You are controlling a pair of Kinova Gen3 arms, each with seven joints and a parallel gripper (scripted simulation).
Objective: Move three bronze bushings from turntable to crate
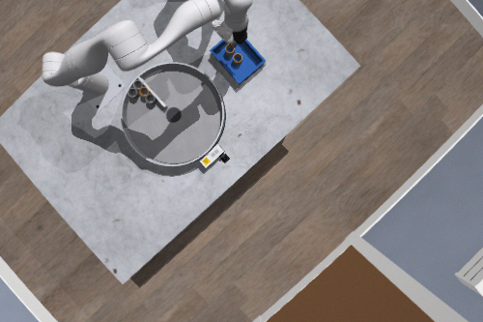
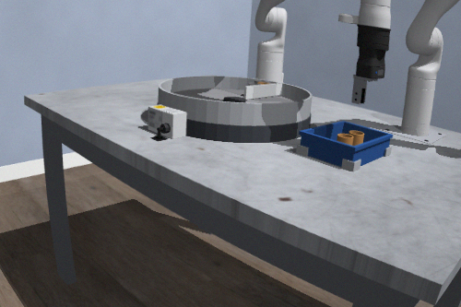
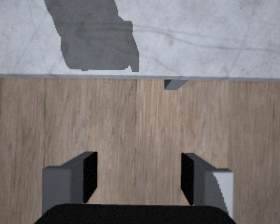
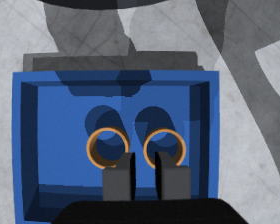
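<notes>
Now: the blue crate 30 mm ahead of my right hand and 110 mm below it. From my right hand the other things lie so: turntable: 360 mm to the right, 80 mm below.
</notes>
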